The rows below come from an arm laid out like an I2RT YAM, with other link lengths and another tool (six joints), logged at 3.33 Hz.
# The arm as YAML. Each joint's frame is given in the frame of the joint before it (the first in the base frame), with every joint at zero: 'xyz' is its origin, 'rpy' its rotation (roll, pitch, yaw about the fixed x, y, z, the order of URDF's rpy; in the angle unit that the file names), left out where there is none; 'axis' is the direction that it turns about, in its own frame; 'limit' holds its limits. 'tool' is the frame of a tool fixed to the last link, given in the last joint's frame.
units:
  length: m
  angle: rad
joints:
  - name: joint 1
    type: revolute
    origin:
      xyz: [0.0, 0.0, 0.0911]
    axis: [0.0, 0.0, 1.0]
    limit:
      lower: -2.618
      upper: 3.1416
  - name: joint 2
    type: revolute
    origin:
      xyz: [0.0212, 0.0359, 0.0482]
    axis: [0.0, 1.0, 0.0]
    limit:
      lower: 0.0
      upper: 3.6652
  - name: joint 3
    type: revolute
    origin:
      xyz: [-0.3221, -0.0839, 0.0]
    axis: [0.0, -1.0, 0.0]
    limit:
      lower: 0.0
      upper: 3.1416
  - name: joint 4
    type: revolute
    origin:
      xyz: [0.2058, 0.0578, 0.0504]
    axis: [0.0, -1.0, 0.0]
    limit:
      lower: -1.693
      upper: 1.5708
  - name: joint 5
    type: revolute
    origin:
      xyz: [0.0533, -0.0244, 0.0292]
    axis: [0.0, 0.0, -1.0]
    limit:
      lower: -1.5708
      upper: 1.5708
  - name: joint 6
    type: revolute
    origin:
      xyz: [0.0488, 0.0, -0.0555]
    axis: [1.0, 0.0, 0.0]
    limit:
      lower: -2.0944
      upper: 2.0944
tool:
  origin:
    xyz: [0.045, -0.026, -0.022]
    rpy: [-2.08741, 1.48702, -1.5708]
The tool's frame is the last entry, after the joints.
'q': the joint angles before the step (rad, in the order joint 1, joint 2, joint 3, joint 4, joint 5, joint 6). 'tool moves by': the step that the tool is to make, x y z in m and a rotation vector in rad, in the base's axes. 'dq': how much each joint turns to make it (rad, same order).
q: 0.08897 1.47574 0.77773 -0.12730 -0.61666 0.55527
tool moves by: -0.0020 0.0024 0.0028 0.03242 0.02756 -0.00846
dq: -0.00012 -0.00309 0.00786 -0.01405 -0.01991 0.03662
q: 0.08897 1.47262 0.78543 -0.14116 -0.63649 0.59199
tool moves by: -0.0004 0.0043 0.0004 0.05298 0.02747 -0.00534
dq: 0.00009 0.00629 -0.00451 0.02002 -0.03683 0.05232
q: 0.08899 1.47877 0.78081 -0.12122 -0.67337 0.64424
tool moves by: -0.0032 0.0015 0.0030 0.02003 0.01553 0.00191
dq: 0.00016 -0.00922 0.00434 -0.01648 -0.01680 0.01708
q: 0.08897 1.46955 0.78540 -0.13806 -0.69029 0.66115
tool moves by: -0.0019 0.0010 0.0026 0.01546 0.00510 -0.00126
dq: -0.00023 -0.00897 0.00164 -0.00465 -0.01088 0.01508
